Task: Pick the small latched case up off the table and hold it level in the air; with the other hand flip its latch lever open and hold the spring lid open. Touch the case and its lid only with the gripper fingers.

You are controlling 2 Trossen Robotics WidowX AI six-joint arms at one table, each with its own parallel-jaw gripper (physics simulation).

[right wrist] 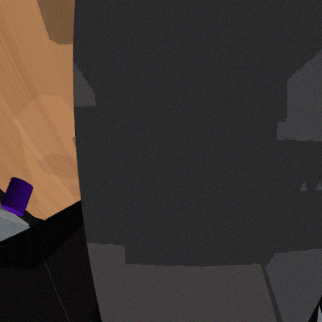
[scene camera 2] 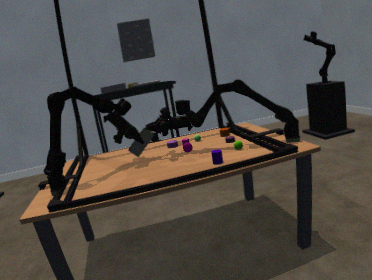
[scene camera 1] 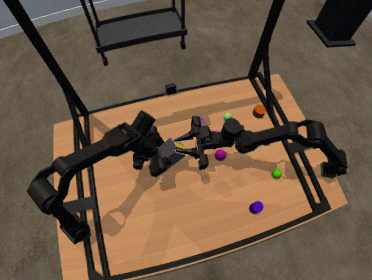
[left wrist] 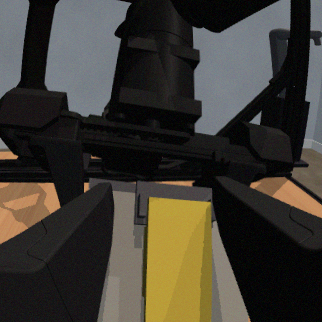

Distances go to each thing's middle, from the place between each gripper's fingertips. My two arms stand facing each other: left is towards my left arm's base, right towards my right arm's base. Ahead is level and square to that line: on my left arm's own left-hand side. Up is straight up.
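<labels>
From my left hand, the yellow latch lever point(left wrist: 176, 271) is 20 mm to the left and 20 mm below. The grey latched case point(right wrist: 190, 131) is 40 mm to the right of my left hand and 70 mm below it.
Counting from my right hand instead, I find the yellow latch lever 10 mm behind, 40 mm to the left and 50 mm above, while the grey latched case is 10 mm to the right and 10 mm above. Going by its middle, the grey latched case is nearer to my right hand than to my left hand.
</labels>
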